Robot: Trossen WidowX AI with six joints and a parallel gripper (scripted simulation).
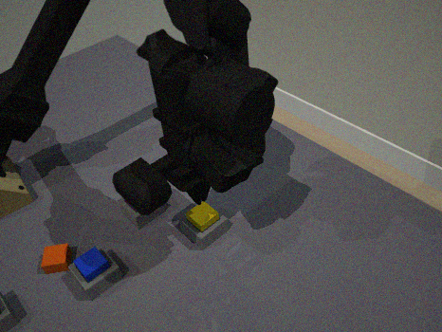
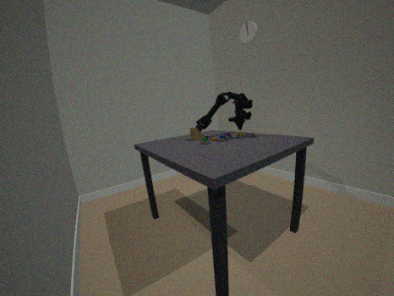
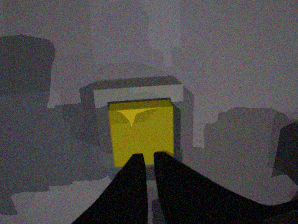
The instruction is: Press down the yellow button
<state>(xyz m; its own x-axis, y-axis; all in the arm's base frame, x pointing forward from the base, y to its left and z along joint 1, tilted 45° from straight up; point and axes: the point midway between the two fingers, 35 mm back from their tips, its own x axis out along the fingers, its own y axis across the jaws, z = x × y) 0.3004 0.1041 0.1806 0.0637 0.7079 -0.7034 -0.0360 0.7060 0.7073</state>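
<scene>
The yellow button lies 3 cm below my gripper tip. The rest, counted from my gripper tip: purple button: 9 cm behind, 5 cm to the right, 3 cm below; then orange block: 10 cm behind, 18 cm to the right, 5 cm below; then blue button: 4 cm behind, 15 cm to the right, 3 cm below.
</scene>
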